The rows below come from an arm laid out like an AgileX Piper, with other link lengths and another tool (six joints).
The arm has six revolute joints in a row. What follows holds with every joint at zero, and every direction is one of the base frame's. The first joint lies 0.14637 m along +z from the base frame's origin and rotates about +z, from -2.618 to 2.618 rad. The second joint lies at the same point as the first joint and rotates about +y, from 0 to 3.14 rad. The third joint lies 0.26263 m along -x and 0.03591 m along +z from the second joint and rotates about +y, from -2.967 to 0 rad. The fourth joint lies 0.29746 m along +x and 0.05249 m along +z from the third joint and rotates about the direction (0.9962, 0, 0.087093), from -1.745 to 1.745 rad. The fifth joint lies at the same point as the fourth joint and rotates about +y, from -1.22 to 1.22 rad. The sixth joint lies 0.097 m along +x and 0.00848 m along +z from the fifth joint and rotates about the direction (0.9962, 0, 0.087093), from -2.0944 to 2.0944 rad. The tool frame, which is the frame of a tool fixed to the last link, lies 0.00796 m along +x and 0.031 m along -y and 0.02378 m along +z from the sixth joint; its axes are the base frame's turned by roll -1.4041, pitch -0.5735 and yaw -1.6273 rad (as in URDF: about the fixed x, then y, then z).
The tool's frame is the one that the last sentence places.
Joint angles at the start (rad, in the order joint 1, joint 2, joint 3, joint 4, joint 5, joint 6):
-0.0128, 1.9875, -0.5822, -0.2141, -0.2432, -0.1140
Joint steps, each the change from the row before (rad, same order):
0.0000, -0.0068, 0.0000, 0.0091, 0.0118, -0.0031
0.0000, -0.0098, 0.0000, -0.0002, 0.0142, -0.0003
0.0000, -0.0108, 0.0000, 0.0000, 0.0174, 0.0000
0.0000, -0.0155, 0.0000, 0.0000, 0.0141, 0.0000
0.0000, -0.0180, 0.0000, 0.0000, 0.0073, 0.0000
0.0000, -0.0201, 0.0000, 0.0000, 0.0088, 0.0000
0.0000, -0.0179, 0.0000, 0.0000, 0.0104, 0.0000
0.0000, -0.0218, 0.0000, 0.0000, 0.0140, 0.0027
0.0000, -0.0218, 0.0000, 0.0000, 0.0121, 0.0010
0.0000, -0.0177, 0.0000, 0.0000, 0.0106, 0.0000
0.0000, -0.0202, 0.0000, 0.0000, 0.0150, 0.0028
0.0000, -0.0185, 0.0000, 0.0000, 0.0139, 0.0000
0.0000, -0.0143, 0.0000, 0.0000, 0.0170, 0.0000
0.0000, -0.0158, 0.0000, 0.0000, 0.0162, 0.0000
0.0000, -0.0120, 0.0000, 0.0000, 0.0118, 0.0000
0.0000, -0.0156, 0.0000, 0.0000, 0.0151, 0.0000
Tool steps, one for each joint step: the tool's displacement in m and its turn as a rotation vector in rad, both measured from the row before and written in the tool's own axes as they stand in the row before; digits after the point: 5 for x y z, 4 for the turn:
0.00078, 0.00005, -0.00122, -0.0062, -0.0002, 0.0054
0.00102, -0.00070, -0.00172, -0.0048, -0.0015, -0.0008
0.00099, -0.00057, -0.00189, -0.0066, -0.0027, -0.0003
0.00214, -0.00170, -0.00299, -0.0012, 0.0030, -0.0008
0.00307, -0.00269, -0.00371, 0.0056, 0.0093, -0.0013
0.00336, -0.00293, -0.00416, 0.0058, 0.0100, -0.0013
0.00280, -0.00237, -0.00367, 0.0032, 0.0073, -0.0011
0.00329, -0.00263, -0.00449, 0.0029, 0.0082, 0.0015
0.00337, -0.00282, -0.00457, 0.0043, 0.0093, -0.0002
0.00266, -0.00223, -0.00372, 0.0029, 0.0070, -0.0009
0.00281, -0.00215, -0.00422, 0.0011, 0.0063, 0.0019
0.00252, -0.00202, -0.00390, 0.0009, 0.0055, -0.0007
0.00150, -0.00101, -0.00290, -0.0042, 0.0003, -0.0003
0.00180, -0.00128, -0.00330, -0.0026, 0.0020, -0.0003
0.00138, -0.00099, -0.00254, -0.0016, 0.0018, -0.0002
0.00178, -0.00127, -0.00334, -0.0019, 0.0026, -0.0003

